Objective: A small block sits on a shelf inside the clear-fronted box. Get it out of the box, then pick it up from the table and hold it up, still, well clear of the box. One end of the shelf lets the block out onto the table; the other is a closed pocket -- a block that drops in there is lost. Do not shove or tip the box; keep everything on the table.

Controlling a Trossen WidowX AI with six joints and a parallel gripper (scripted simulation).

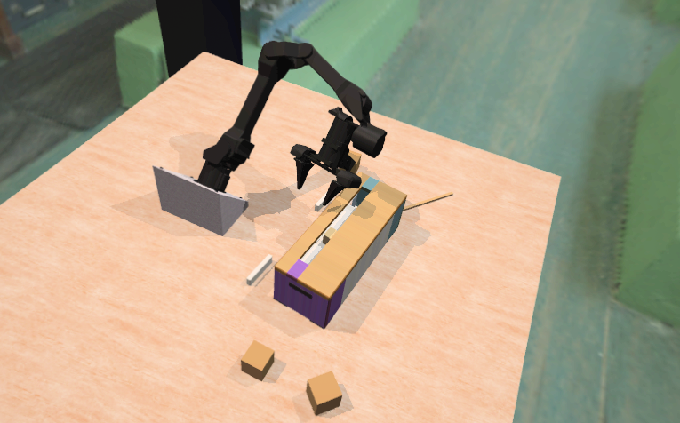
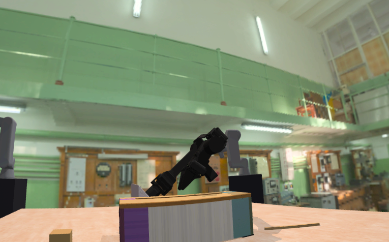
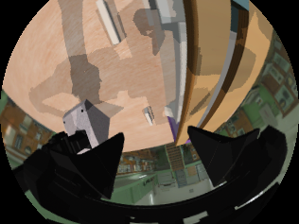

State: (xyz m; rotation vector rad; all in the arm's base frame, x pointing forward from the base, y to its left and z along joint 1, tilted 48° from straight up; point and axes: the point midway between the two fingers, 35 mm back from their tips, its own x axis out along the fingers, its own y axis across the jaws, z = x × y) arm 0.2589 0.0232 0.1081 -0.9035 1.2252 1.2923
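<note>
The box lies 80 mm ahead of my gripper tip, 30 mm to the right of it and 80 mm below it. From my gripper tip the other things lie so: tan block 90 mm ahead, 40 mm to the right, 60 mm below; thin stick 220 mm ahead, 300 mm to the left, 140 mm below.
</note>
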